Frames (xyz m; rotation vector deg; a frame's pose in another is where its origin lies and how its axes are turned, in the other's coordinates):
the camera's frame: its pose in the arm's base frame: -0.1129 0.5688 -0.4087 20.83 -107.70 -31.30
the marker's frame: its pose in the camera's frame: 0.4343 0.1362 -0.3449 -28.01 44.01 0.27
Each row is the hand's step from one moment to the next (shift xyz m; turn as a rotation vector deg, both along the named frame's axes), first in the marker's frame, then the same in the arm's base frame.
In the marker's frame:
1: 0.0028 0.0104 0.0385 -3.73 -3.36 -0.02
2: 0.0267 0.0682 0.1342 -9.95 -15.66 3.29
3: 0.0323 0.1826 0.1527 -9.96 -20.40 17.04
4: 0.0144 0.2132 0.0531 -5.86 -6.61 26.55
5: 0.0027 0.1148 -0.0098 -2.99 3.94 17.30
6: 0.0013 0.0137 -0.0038 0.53 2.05 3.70
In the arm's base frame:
1: -0.0253 0.0120 0.0285 -2.89 -0.18 -4.10
2: -0.0672 0.0554 0.1257 -13.53 -5.04 -12.11
3: -0.0269 0.1413 0.1924 -26.86 -6.51 -6.48
4: 0.0615 0.1605 0.1376 -26.66 2.80 8.03
5: 0.0623 0.0837 0.0488 -13.23 7.55 9.58
6: 0.0099 0.0090 0.0050 -1.85 1.79 3.40

